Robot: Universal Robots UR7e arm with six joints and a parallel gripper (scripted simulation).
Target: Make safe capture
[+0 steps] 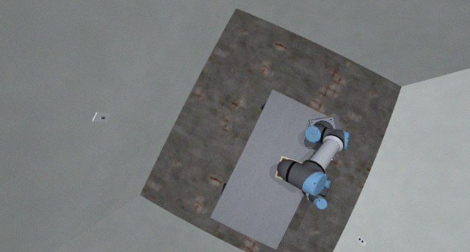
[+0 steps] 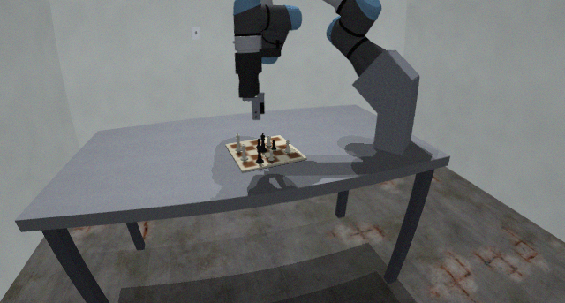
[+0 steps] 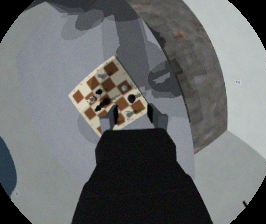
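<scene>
Right now my hand is 30 mm past the small chessboard, 80 mm to the left of it and 170 mm above it.
</scene>
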